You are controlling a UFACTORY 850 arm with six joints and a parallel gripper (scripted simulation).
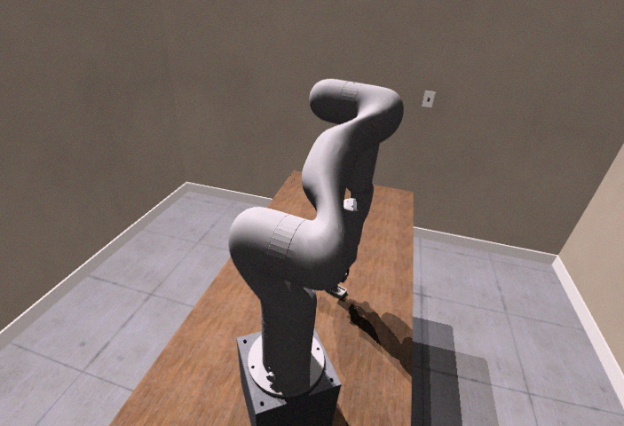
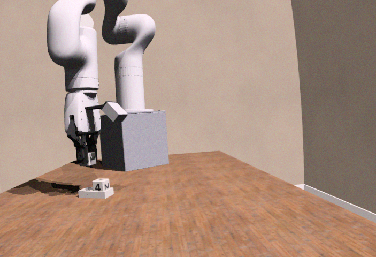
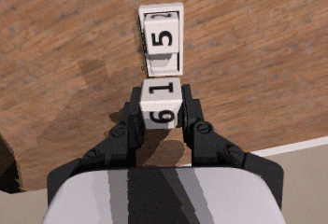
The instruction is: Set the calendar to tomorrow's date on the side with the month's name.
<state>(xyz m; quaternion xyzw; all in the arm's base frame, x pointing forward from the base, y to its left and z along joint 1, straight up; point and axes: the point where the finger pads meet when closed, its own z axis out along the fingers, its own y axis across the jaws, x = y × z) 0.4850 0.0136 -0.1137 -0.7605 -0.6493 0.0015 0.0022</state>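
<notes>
The white calendar tray lies 100 mm below my hand and 20 mm to the left of it.
</notes>
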